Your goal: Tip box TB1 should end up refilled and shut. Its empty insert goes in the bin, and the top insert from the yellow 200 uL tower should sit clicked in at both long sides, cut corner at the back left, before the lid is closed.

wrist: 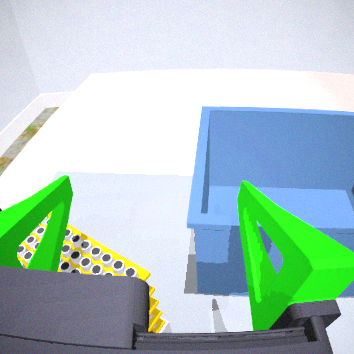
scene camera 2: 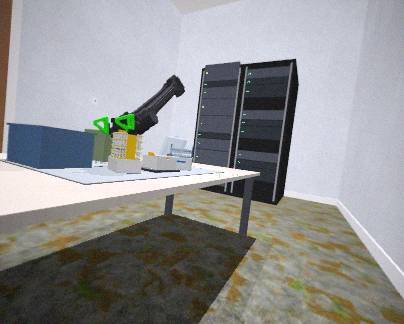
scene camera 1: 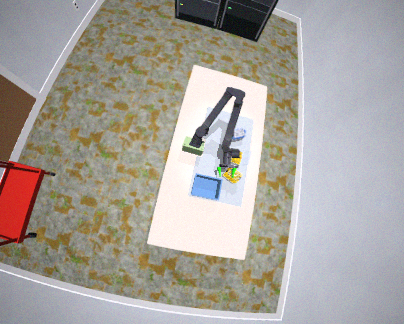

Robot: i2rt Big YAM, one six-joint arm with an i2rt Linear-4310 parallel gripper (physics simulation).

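Observation:
My gripper (scene camera 1: 226,172) (scene camera 2: 114,123) (wrist: 154,186) is open and empty, its green fingers wide apart above the table. The yellow tower of stacked inserts (scene camera 1: 232,176) (scene camera 2: 131,145) stands turned at an angle below it. Its top insert (wrist: 107,259) shows rows of round holes at lower left in the wrist view, partly hidden by the left finger and gripper body. The blue bin (scene camera 1: 206,187) (scene camera 2: 50,146) (wrist: 215,262) stands beside the tower. A low white box (scene camera 2: 167,162) and a box with a raised clear lid (scene camera 2: 175,144) stand behind the tower; I cannot tell which is TB1.
A pale mat (scene camera 1: 232,196) (scene camera 2: 90,179) (wrist: 125,200) lies beneath the bin and tower. A green box (scene camera 1: 190,149) (scene camera 2: 102,146) stands by the arm at the table's left side. Black server racks (scene camera 1: 245,22) (scene camera 2: 265,135) and a red cart (scene camera 1: 22,200) stand off the table.

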